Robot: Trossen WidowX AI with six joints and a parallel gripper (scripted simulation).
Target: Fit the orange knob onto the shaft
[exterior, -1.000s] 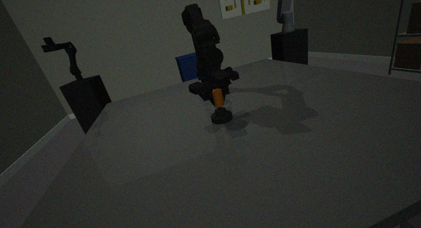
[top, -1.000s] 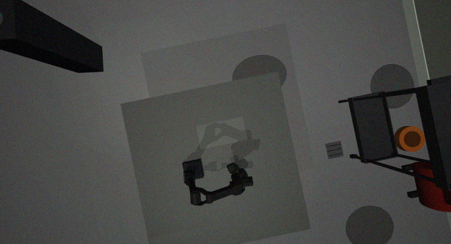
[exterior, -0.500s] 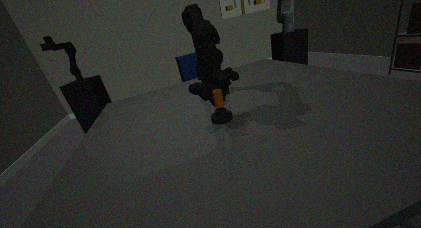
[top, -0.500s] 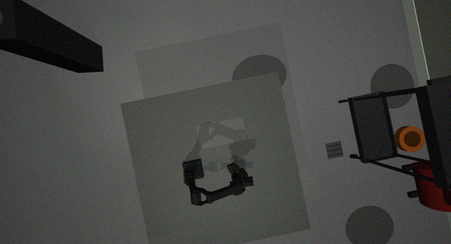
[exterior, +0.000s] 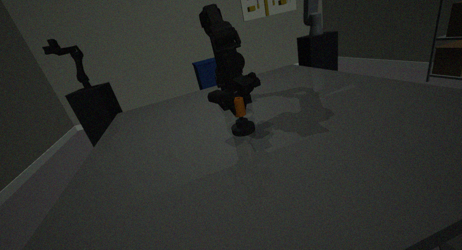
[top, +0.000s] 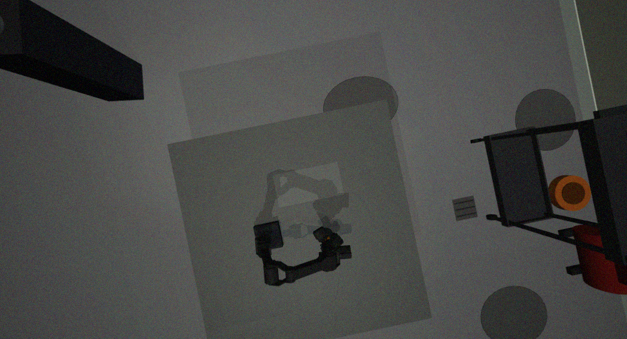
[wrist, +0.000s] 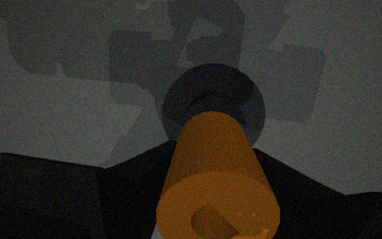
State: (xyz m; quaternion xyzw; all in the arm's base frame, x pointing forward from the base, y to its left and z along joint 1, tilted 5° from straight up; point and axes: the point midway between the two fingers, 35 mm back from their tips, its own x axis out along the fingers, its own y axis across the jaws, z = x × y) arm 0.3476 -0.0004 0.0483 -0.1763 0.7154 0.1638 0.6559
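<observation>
Now: the orange knob 20 mm above my gripper tip. Also, from my gripper tip: dark round pedestal (40 mm below).
</observation>
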